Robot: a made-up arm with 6 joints. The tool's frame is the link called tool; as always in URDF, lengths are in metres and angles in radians. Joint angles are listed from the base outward. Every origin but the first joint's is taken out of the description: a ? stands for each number. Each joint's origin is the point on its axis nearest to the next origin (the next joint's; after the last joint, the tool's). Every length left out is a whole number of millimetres.
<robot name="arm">
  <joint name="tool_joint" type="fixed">
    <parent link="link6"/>
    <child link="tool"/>
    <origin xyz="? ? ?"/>
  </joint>
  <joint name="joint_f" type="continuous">
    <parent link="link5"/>
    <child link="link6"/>
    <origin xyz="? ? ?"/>
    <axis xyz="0 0 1"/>
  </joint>
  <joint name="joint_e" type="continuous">
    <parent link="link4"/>
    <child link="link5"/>
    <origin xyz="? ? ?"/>
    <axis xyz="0 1 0"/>
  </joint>
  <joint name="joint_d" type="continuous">
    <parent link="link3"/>
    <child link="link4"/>
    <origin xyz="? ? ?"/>
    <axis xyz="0 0 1"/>
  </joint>
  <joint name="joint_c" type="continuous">
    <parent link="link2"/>
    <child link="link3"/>
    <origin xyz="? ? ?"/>
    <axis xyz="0 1 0"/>
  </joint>
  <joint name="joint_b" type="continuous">
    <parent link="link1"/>
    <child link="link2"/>
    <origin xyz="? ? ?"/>
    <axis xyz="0 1 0"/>
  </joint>
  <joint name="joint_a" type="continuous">
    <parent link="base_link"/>
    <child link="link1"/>
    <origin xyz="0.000 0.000 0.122"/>
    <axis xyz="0 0 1"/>
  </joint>
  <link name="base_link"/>
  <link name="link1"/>
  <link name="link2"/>
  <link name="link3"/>
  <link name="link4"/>
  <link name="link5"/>
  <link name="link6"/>
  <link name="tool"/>
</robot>
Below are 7 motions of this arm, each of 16 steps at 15 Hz.
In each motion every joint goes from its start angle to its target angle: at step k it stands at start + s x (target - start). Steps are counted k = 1, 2, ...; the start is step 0. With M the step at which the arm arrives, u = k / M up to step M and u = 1 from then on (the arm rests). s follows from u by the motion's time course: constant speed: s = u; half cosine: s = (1 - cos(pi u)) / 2; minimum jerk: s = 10 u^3 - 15 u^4 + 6 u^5.
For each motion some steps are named. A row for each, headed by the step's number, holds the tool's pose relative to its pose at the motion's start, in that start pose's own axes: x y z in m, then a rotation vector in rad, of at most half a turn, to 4 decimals.
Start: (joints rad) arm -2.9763 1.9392 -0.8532 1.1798 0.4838 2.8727
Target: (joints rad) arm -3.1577 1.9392 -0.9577 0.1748 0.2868 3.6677
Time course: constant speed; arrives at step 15
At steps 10, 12, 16:
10: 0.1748 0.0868 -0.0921 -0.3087 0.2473 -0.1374
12: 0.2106 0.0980 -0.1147 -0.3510 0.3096 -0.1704
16: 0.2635 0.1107 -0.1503 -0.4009 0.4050 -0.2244

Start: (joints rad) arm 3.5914 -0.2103 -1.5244 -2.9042 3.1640 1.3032
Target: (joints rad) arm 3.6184 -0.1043 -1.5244 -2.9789 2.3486 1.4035
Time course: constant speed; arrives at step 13
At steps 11, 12, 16:
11: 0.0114 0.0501 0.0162 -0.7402 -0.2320 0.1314
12: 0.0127 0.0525 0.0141 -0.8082 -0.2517 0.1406
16: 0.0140 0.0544 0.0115 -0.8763 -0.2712 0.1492

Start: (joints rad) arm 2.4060 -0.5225 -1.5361 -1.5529 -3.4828 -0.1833
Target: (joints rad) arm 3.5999 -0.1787 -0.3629 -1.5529 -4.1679 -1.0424
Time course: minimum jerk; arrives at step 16
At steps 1, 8, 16:
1: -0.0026 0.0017 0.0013 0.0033 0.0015 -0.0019
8: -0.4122 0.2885 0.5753 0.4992 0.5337 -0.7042
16: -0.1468 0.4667 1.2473 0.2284 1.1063 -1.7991

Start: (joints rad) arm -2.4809 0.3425 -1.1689 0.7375 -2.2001 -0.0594
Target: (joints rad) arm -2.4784 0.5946 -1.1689 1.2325 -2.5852 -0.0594
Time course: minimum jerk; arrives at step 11
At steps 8, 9, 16:
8: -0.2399 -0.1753 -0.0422 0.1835 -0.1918 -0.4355
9: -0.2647 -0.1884 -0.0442 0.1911 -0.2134 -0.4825
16: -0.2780 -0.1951 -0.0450 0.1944 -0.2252 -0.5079

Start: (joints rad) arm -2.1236 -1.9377 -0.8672 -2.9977 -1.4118 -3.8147
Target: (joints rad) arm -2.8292 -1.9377 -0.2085 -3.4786 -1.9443 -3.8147
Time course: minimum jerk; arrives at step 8
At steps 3, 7, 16:
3: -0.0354 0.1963 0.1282 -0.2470 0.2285 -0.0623
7: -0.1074 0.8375 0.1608 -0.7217 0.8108 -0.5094
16: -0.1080 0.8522 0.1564 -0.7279 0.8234 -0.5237

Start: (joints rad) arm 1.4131 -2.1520 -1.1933 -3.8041 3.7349 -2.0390
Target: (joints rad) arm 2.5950 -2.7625 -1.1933 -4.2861 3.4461 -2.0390
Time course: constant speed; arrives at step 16
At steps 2, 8, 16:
2: -0.0850 -0.0425 -0.0540 0.0014 -0.1033 0.1825
8: -0.1848 -0.2196 -0.2479 -0.0469 -0.4040 0.7177
16: 0.0270 -0.4014 -0.4235 -0.2734 -0.7921 1.3551

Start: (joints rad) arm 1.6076 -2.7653 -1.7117 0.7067 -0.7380 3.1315
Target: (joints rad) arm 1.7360 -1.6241 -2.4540 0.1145 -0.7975 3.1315
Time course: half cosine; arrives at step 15
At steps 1, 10, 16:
1: 0.0031 0.0005 -0.0073 0.0033 -0.0035 -0.0062
10: 0.3017 -0.0693 -0.3450 0.2871 -0.2625 -0.3868
16: 0.4070 -0.1304 -0.3824 0.4082 -0.3576 -0.4945

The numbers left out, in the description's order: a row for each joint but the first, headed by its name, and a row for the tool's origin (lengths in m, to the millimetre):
tool: 0.000 0.000 0.000
joint_f: 0.000 0.000 0.155
joint_e: 0.000 0.000 0.000
joint_d: 0.000 0.000 0.785
joint_c: 0.000 0.000 0.632
joint_b: 0.000 0.043 0.000

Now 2 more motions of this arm.
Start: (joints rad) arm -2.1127 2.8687 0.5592 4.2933 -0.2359 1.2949
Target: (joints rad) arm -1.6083 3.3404 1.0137 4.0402 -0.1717 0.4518
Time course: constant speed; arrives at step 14
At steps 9, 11, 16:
9: 0.6796 0.2650 -0.0844 -0.4404 0.5553 -0.8118
11: 0.8256 0.2816 -0.1674 -0.5800 0.6587 -0.9640
16: 1.0215 0.2818 -0.3292 -0.8194 0.7955 -1.1603

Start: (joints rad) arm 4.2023 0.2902 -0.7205 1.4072 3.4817 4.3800
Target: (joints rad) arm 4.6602 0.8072 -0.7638 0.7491 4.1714 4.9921
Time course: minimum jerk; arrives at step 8
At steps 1, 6, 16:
1: 0.0079 0.0025 0.0030 -0.0060 -0.0114 0.0108
6: 0.4068 -0.0894 0.1373 -0.6899 -0.4891 0.4053
16: 0.4447 -0.1283 0.1467 -0.8094 -0.5076 0.4266

